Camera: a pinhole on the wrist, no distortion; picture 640 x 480 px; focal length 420.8 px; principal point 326.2 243.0 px. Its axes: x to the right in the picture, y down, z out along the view. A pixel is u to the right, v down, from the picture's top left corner.
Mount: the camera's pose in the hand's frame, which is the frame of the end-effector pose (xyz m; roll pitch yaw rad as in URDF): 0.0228 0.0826 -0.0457 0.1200 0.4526 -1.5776
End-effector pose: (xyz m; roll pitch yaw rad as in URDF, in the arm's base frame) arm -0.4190 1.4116 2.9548 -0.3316 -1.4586 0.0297
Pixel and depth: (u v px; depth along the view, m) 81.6 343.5 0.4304
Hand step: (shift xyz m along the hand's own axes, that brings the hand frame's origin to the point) 0.0736 0.1150 0.4591
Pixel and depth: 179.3 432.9 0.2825
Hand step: 0.1153 0.0413 0.2634
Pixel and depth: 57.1 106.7 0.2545
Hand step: -0.0892 0.1235 0.2438
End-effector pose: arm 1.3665 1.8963 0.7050 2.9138 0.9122 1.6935
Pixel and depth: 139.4 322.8 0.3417
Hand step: 0.0461 0.0671 0.3327
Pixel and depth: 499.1 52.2 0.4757
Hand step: -0.2508 -0.2866 0.2703
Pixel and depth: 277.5 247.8 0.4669
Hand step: -0.0289 -0.0714 0.3954
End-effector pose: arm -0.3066 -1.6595 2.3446 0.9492 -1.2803 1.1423
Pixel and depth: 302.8 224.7 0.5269
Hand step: -0.0644 -0.1180 0.4351
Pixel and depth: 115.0 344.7 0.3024
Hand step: 0.0592 0.0837 0.2985
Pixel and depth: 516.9 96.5 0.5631
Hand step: -0.2424 -0.3793 0.3244
